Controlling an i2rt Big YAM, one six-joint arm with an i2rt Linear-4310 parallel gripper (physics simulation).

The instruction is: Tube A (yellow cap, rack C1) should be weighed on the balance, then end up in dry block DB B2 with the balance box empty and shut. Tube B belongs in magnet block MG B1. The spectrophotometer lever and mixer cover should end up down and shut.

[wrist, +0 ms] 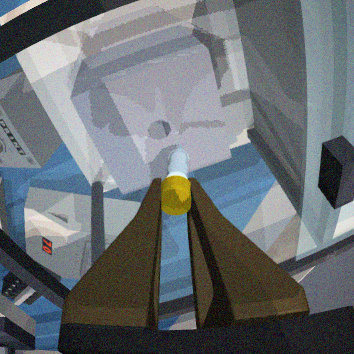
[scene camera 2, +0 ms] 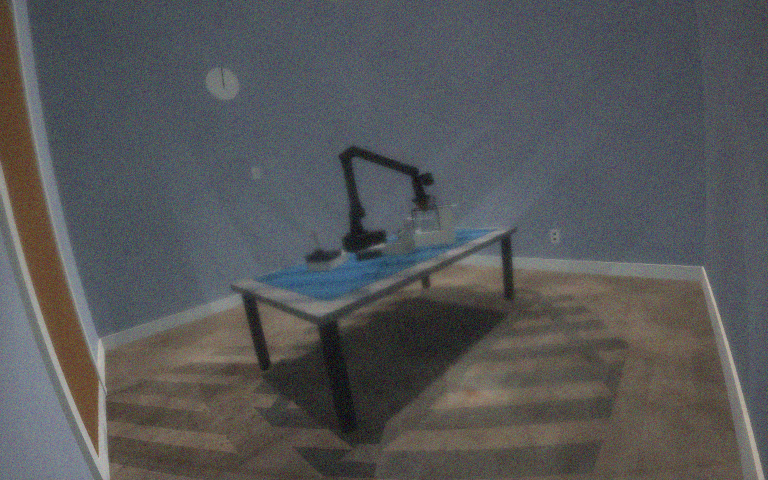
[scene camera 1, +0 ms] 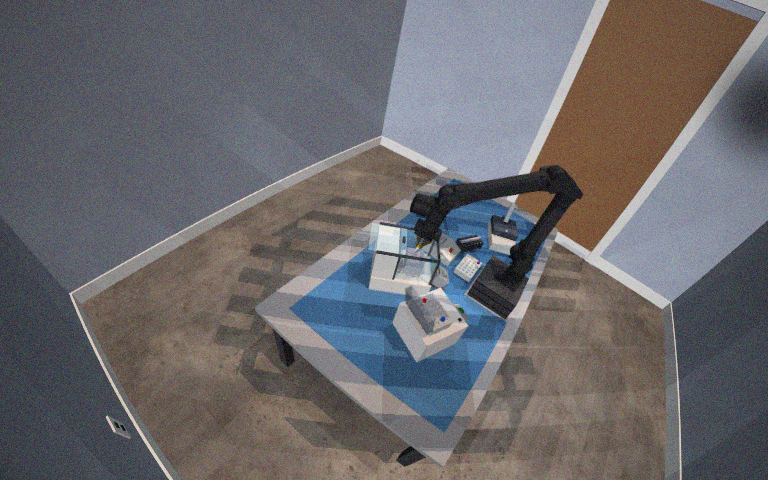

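Observation:
My gripper (scene camera 1: 420, 243) (wrist: 173, 187) is shut on tube A (wrist: 177, 167), by its yellow cap. The clear tube end points down toward the balance's pan (wrist: 195, 107), near the front edge of the weighing floor in the wrist view. The balance (scene camera 1: 386, 272) (scene camera 2: 445, 229) has clear walls with dark rims and is open where the fingers come in. A glass panel with a black handle (wrist: 337, 172) stands at the right in the wrist view. A purple spot, possibly tube B's cap (scene camera 1: 478, 262), shows at the white rack (scene camera 1: 466, 268). Any gap between tube and pan is unclear.
A grey block with a red display (scene camera 1: 447, 253) (wrist: 47, 246) and a black block (scene camera 1: 469, 243) stand beside the balance. A dark-topped device (scene camera 1: 502, 227) has a raised pale lever (scene camera 1: 509, 212). A white box with a grey cover (scene camera 1: 417, 333) stands nearer. A unit marked PRINT (wrist: 37, 122) adjoins the balance.

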